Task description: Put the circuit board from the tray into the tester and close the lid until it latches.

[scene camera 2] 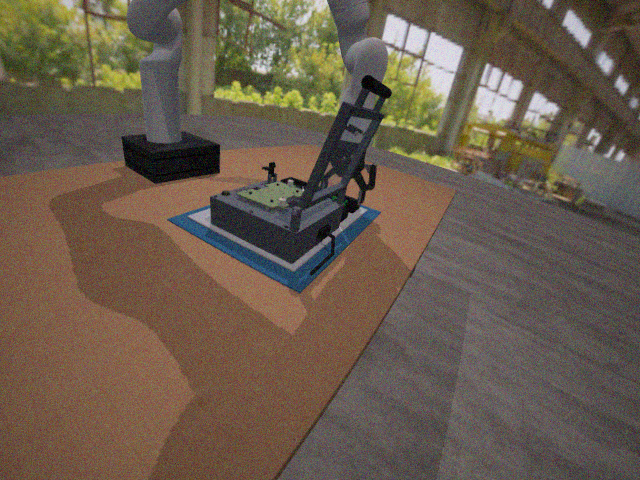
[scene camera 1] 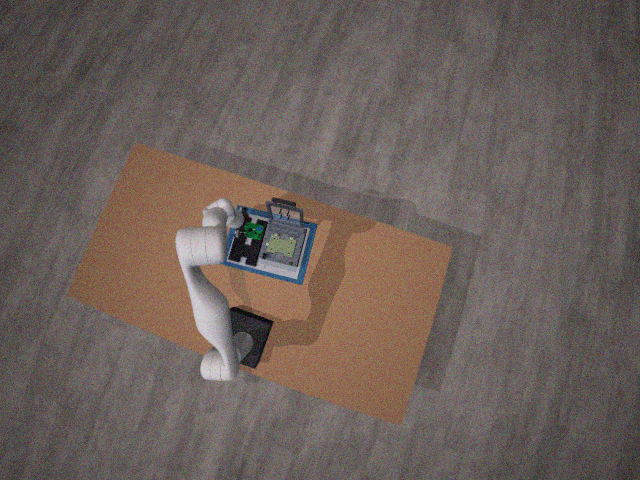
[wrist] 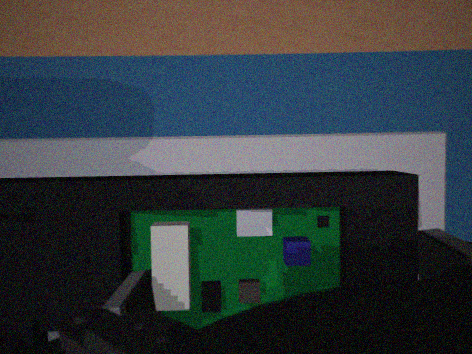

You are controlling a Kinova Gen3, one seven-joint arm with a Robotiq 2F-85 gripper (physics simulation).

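Seen in the pictures: gripper, fingertip midpoint: (scene camera 1: 245,225) (wrist: 285,278); arm's base at its link origin: (scene camera 2: 164,139) (scene camera 1: 242,342).
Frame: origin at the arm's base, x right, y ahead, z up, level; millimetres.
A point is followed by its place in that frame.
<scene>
The green circuit board (scene camera 1: 254,230) {y 469, x -175, z -64 mm} (wrist: 234,260) {y 457, x -226, z -65 mm} lies in the black tray (scene camera 1: 242,252) {y 351, x -184, z -67 mm} (wrist: 375,211) {y 500, x -251, z -57 mm}, at the left of the grey tester (scene camera 1: 282,248) {y 440, x -8, z -16 mm} (scene camera 2: 270,229) {y 524, x 62, z -36 mm}. The tester's lid (scene camera 1: 286,210) {y 582, x -32, z 115 mm} (scene camera 2: 347,138) {y 588, x 3, z 112 mm} stands tilted up and open, and a pale green plate (scene camera 2: 270,194) {y 452, x -2, z -16 mm} shows in its nest. My gripper (scene camera 2: 360,187) is open and low over the board, behind the lid in the second scene view. In the wrist view the board fills the lower middle and the fingers are only dark shapes at the bottom edge. The fingers are not closed on the board.
Tray and tester stand on a white base (wrist: 270,154) {y 466, x -264, z -79 mm} on a blue mat (scene camera 1: 270,275) {y 304, x -20, z -83 mm} (scene camera 2: 237,248) {y 480, x 90, z -83 mm} (wrist: 270,91) {y 463, x -287, z -83 mm}, on the brown table (scene camera 1: 366,310) {y 328, x 457, z -85 mm} (scene camera 2: 223,357) {y 629, x 220, z -85 mm}. The arm's black base block (scene camera 1: 253,333) {y 54, x 27, z -2 mm} (scene camera 2: 170,157) {y 114, x 33, z -23 mm} stands near the table's edge. A black latch lever (scene camera 2: 325,254) {y 583, x -17, z -83 mm} hangs at the tester's front corner.
</scene>
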